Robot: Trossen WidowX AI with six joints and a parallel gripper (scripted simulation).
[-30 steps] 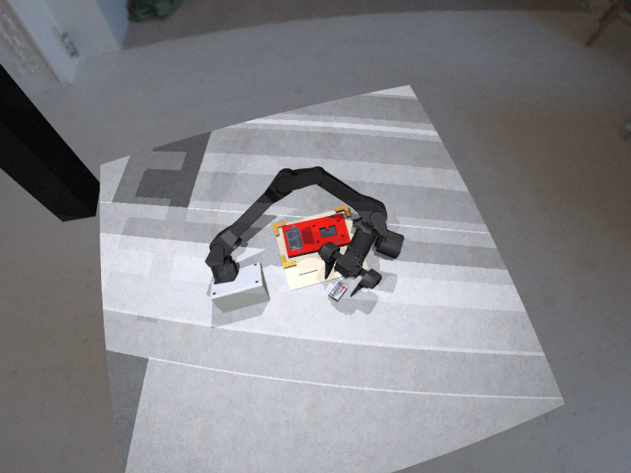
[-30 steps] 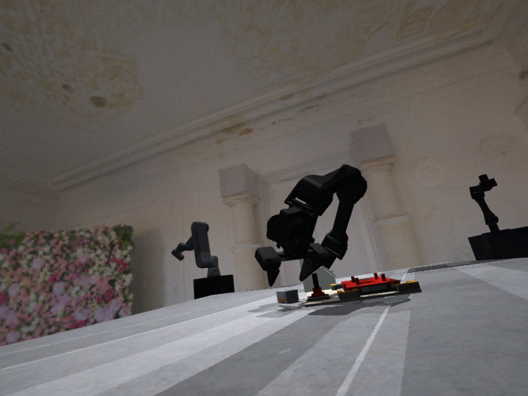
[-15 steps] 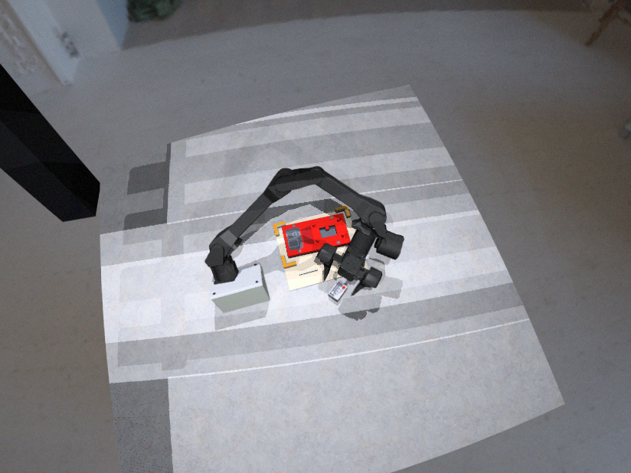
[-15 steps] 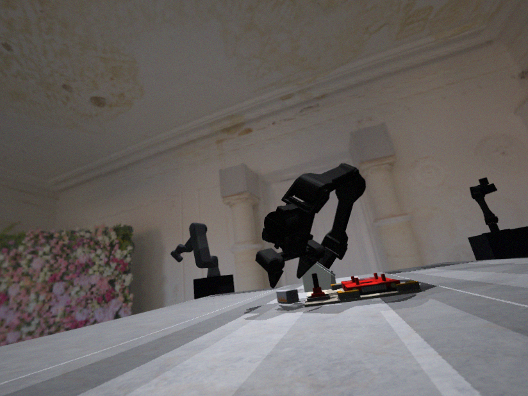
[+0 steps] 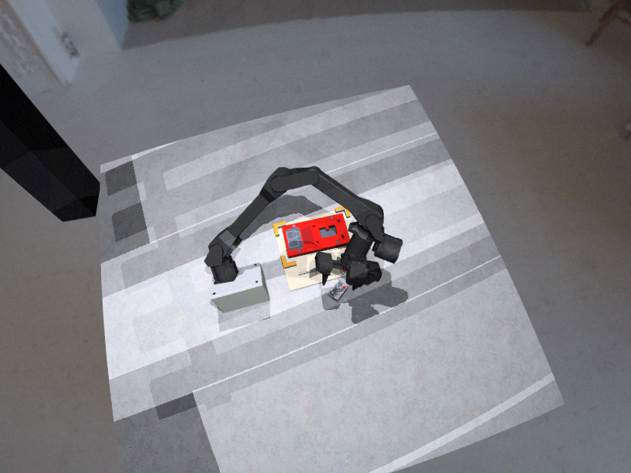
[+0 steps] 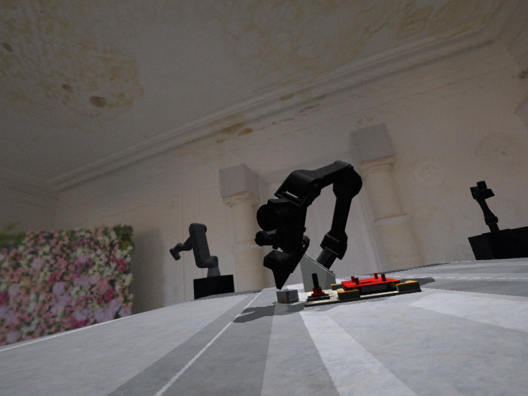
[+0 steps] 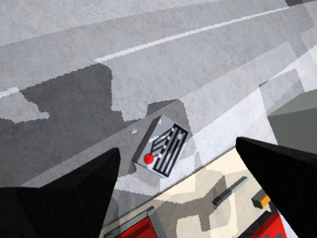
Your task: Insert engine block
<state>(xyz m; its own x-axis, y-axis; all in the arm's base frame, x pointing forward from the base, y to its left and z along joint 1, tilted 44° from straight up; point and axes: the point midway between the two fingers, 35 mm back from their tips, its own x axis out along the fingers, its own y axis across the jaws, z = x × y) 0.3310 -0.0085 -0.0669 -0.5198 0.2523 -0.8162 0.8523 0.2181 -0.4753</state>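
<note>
The grey engine block is 40 mm below my gripper tip.
</note>
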